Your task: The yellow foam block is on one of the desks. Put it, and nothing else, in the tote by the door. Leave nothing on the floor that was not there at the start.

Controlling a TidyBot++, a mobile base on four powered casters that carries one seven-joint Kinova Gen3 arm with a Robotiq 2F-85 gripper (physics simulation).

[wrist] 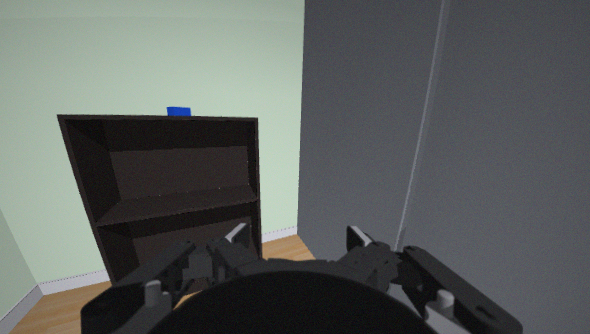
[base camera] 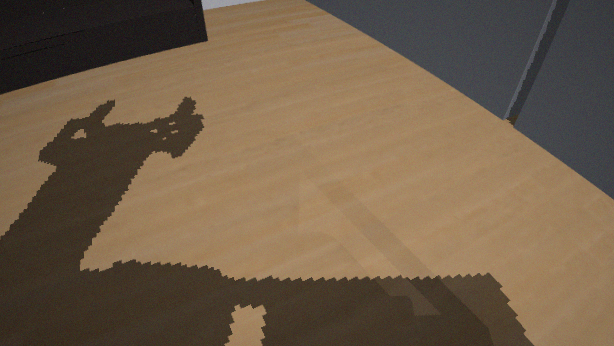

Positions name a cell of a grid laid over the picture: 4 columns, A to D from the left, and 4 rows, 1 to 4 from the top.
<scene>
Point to a dark bookcase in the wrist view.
At A2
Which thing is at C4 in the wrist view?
My gripper.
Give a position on a dark bookcase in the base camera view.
A1
</scene>
